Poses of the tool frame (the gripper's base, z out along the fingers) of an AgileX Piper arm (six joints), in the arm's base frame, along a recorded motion.
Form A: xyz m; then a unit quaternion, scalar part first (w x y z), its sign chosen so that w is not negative.
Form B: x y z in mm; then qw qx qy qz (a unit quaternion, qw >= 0). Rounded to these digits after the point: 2 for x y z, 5 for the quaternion.
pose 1, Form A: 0.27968, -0.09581, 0.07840, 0.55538, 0.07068, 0.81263, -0.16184
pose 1, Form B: 279.68, -95.81, 78.40, 0.55538, 0.07068, 0.81263, -0.16184
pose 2, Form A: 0.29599, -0.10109, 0.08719, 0.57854, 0.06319, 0.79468, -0.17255
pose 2, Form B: 295.99, -101.09, 87.19, 0.57854, 0.06319, 0.79468, -0.17255
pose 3, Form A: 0.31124, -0.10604, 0.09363, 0.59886, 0.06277, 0.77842, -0.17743
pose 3, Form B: 311.24, -106.04, 93.63, 0.59886, 0.06277, 0.77842, -0.17743
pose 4, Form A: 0.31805, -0.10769, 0.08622, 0.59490, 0.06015, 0.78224, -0.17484
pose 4, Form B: 318.05, -107.69, 86.22, 0.59490, 0.06015, 0.78224, -0.17484
